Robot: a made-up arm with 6 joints. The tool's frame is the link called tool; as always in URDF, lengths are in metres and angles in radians.
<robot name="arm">
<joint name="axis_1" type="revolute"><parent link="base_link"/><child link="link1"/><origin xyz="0 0 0.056" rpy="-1.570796 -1.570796 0"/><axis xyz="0 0 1"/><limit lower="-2.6" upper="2.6" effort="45" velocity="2.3"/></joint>
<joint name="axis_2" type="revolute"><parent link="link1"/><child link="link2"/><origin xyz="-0.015 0.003 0.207" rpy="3.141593 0 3.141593"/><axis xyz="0 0 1"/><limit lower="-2.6" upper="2.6" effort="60" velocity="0.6"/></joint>
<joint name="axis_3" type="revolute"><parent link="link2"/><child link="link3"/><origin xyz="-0.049 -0.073 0.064" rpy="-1.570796 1.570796 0"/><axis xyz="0 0 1"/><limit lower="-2.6" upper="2.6" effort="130" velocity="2.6"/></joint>
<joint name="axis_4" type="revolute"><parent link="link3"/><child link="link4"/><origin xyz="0.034 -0.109 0.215" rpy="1.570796 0 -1.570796"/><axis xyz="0 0 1"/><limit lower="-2.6" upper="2.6" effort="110" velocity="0.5"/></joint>
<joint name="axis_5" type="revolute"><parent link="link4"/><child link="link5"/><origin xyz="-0.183 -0.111 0.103" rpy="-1.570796 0 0"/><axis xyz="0 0 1"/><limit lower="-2.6" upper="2.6" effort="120" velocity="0.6"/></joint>
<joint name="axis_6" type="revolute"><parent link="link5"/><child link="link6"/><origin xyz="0.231 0.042 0.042" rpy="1.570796 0 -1.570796"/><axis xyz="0 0 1"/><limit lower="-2.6" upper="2.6" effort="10" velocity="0.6"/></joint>
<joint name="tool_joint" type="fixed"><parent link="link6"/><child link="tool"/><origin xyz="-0.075 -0.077 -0.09" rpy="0 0 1.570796"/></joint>
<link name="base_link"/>
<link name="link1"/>
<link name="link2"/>
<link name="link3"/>
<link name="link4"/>
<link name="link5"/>
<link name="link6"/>
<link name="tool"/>
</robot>
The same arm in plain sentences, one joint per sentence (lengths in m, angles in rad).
The arm has six revolute joints in a row. What follows holds with every joint at zero, and every direction is one of the base frame's. The first joint sits 0.056 m along +z from the base frame's origin and turns about +y, from -2.6 to 2.6 rad. The second joint sits 0.003 m along +x and 0.207 m along +y and 0.015 m along -z from the first joint and turns about -y, from -2.6 to 2.6 rad. The third joint sits 0.073 m along -x and 0.064 m along -y and 0.049 m along +z from the second joint and turns about +x, from -2.6 to 2.6 rad. The fourth joint sits 0.215 m along +x and 0.034 m along +y and 0.109 m along -z from the third joint and turns about -y, from -2.6 to 2.6 rad. The fifth joint sits 0.111 m along -x and 0.103 m along -y and 0.183 m along +z from the fourth joint and turns about +x, from -2.6 to 2.6 rad. The sixth joint sits 0.042 m along +x and 0.042 m along +y and 0.231 m along -z from the fifth joint and turns about +z, from -2.6 to 2.6 rad. The tool frame, which is the frame that the pose is given for, sits 0.077 m along -x and 0.075 m along +y and 0.09 m along -z from the sixth joint; its axes are the base frame's turned by roll 0, pitch 0 and yaw 0 rad (as in URDF: about the fixed x, then y, then z).
